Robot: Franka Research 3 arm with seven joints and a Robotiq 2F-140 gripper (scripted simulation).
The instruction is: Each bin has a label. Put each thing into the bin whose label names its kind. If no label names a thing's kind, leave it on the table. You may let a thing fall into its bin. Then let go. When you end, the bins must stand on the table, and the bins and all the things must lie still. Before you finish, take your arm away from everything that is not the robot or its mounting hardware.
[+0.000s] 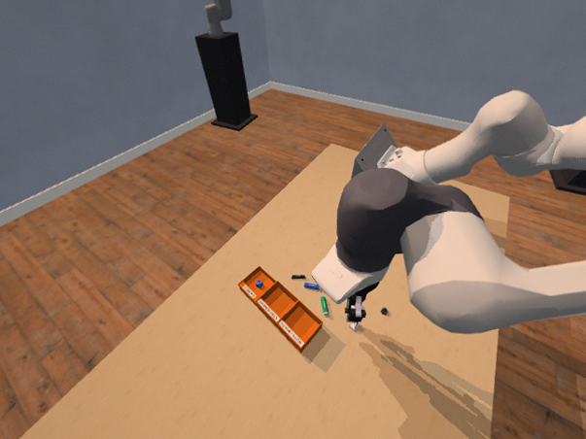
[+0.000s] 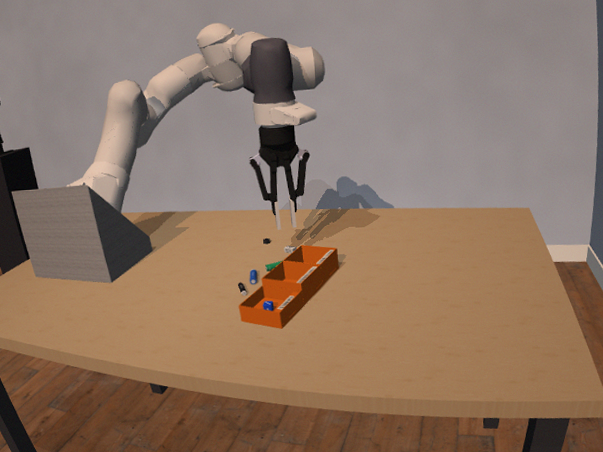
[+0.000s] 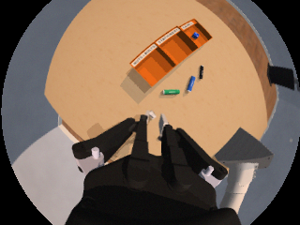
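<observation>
Right now the white piece is 90 mm below my hand, 20 mm to the left of it and 10 mm behind it. Also, from my hand: black piece (100 mm below, 80 mm to the left, 80 mm behind); green battery (100 mm below, 70 mm to the right, 20 mm behind); blue cylinder (120 mm to the right, 100 mm below, 60 mm behind).
</observation>
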